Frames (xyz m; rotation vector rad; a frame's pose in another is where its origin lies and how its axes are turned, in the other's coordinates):
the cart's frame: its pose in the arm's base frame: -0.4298 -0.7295 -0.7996 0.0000 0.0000 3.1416
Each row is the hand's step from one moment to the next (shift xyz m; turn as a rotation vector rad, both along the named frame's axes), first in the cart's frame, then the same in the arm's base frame.
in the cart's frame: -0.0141 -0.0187 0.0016 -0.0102 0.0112 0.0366
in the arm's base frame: 0.0141 0.0187 0.0016 0.0102 -0.0112 0.0366
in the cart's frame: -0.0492 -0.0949 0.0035 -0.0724 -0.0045 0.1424
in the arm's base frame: 0.0492 0.0949 0.0035 0.0724 0.0045 0.1424
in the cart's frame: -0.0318 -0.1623 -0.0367 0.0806 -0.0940 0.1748
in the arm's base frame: 0.0318 0.1623 -0.0367 -0.0806 0.0940 0.1748
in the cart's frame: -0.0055 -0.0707 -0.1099 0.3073 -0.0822 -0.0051
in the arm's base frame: 0.0055 0.0707 -0.1099 -0.3073 0.0822 -0.0051
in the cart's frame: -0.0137 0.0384 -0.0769 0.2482 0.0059 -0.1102
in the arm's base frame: 0.0137 -0.0384 -0.0769 -0.2482 -0.0059 -0.1102
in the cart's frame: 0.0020 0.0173 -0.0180 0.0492 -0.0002 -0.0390
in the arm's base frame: -0.0020 -0.0173 -0.0180 -0.0492 0.0002 -0.0390
